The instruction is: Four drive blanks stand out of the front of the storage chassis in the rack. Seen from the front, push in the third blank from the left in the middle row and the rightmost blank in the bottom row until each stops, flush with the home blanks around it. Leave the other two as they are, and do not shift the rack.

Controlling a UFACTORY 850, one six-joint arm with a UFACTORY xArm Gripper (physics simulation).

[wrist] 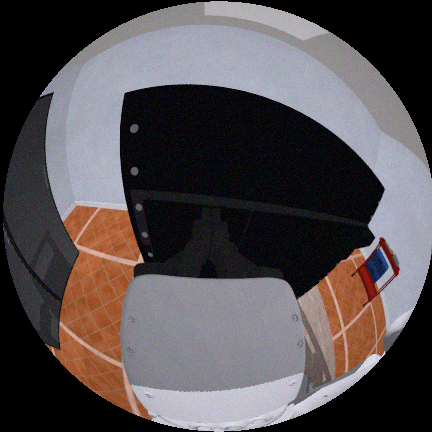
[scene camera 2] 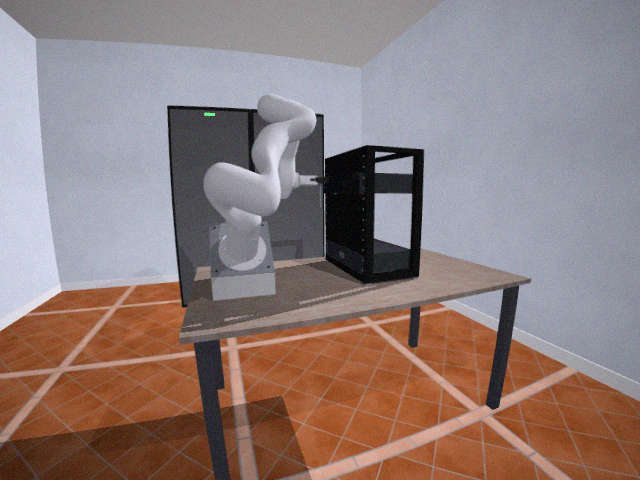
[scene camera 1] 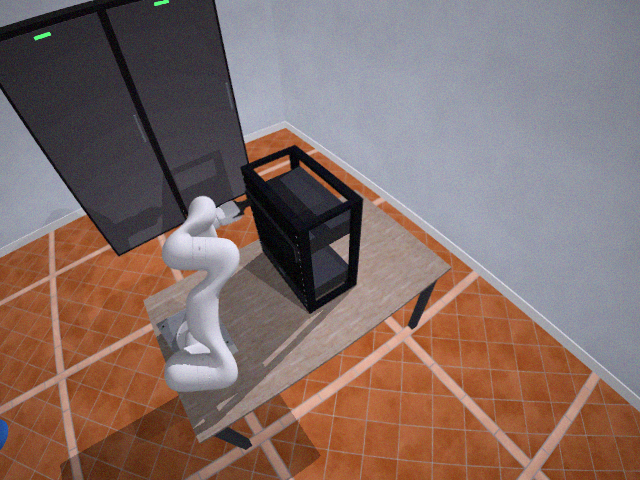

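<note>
The black rack (scene camera 1: 356, 242) (scene camera 2: 416, 217) (wrist: 128, 150) stands upright on the table. A dark chassis (scene camera 2: 392, 183) sits in its upper part, at about the gripper's height; its front is very dark in the wrist view, below a thin grey edge (wrist: 250, 204). The separate drive blanks, their rows and how far any stands out cannot be made out. My gripper (scene camera 1: 248, 205) (scene camera 2: 324, 179) (wrist: 208, 218) is shut and empty. It points level at the rack front, with its tips close to or against the dark face; contact cannot be told. The fingers hide part of that face.
Another dark unit (scene camera 2: 393, 256) lies low in the rack. The wooden table (scene camera 1: 398, 258) (scene camera 2: 465, 279) carries the arm base and the rack. Tall dark cabinets (scene camera 1: 67, 129) (scene camera 2: 211, 180) (wrist: 25, 200) stand behind. A red and blue object (wrist: 378, 266) stands at the right in the wrist view.
</note>
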